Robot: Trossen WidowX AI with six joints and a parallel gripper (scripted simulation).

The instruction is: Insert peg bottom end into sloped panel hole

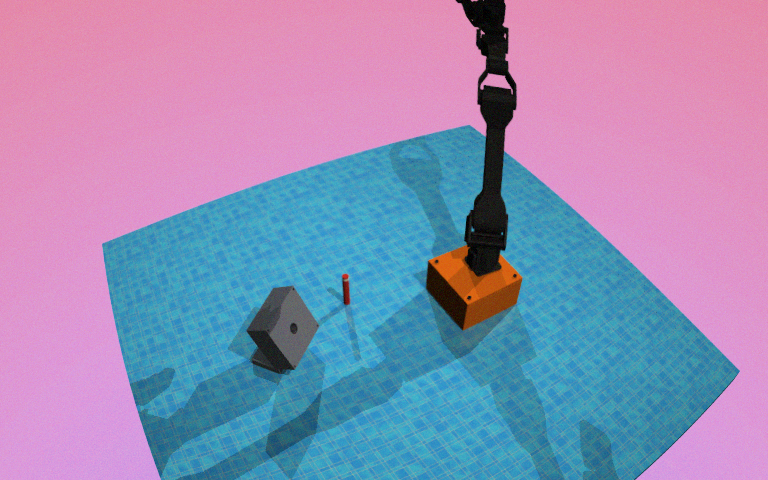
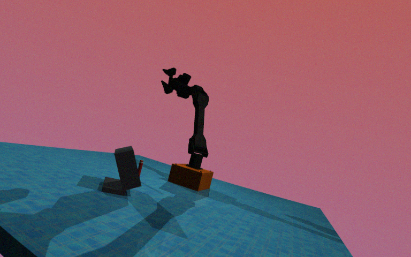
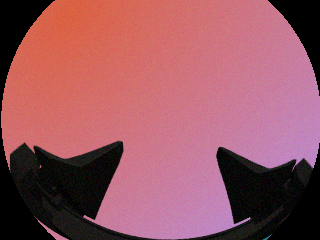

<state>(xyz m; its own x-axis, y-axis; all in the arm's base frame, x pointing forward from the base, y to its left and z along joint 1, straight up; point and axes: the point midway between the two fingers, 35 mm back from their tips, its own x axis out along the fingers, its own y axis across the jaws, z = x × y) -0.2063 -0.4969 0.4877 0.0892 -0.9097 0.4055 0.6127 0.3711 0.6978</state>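
The red round peg lies 49 cm ahead of my gripper tip, 44 cm to the left of it and 53 cm below it. Round my gripper tip: grey sloped panel (65 cm ahead, 54 cm to the left, 51 cm below).
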